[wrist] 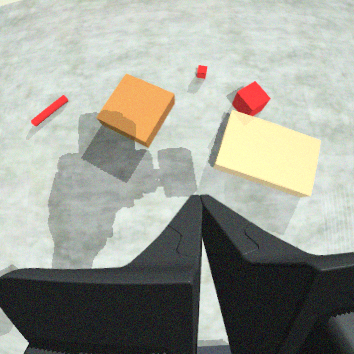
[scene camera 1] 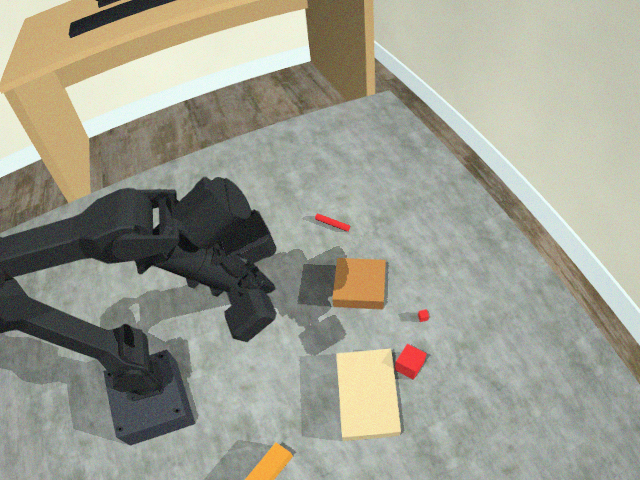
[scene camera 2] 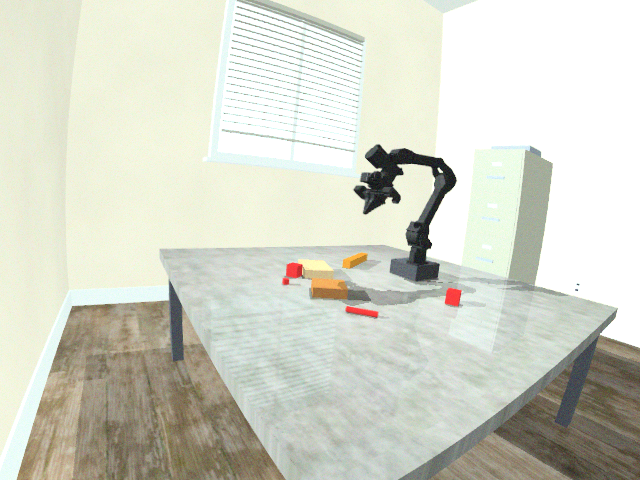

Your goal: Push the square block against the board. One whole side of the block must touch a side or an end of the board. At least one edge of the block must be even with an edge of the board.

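Frame: origin at the arm's base, x ahead, y left, z up, level; millimetres.
Seen in the pictures: gripper, fingertip midpoint: (wrist: 198,202) (scene camera 1: 272,288) (scene camera 2: 364,213); arm's base, origin of the base link: (scene camera 1: 144,381) (scene camera 2: 417,262).
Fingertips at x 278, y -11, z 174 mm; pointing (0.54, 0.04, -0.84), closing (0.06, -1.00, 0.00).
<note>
Offsets run from my fingertips to a thing's top centre.
The square block @(dx +171, dy +92, dz -200 mm) (scene camera 1: 360,281) (scene camera 2: 329,289) (wrist: 137,107), orange-brown and flat, lies on the grey table. The board @(dx +95, dy -131, dz -200 mm) (scene camera 1: 368,395) (scene camera 2: 316,269) (wrist: 270,152), pale yellow and rectangular, lies flat beside it. A clear gap separates the two, and no side of the block touches the board. In the wrist view the block is at upper left and the board at right. My gripper (scene camera 1: 272,289) (scene camera 2: 366,211) (wrist: 198,202) is shut with nothing between its fingers. It hangs high above the table, on the robot-base side of the block and board.
A red cube @(dx +188, dy -105, dz -190 mm) (scene camera 1: 410,360) (scene camera 2: 294,270) (wrist: 251,98) sits turned at one corner of the board. A tiny red cube @(dx +256, dy -23, dz -214 mm) (scene camera 1: 423,315) (scene camera 2: 285,281) (wrist: 202,71), a red rod @(dx +180, dy +267, dz -216 mm) (scene camera 1: 332,222) (scene camera 2: 361,311) (wrist: 49,110), an orange bar @(dx -164, dy -236, dz -199 mm) (scene camera 1: 271,462) (scene camera 2: 355,260) and another red cube @(dx -146, dy +297, dz -190 mm) (scene camera 2: 453,297) lie around.
</note>
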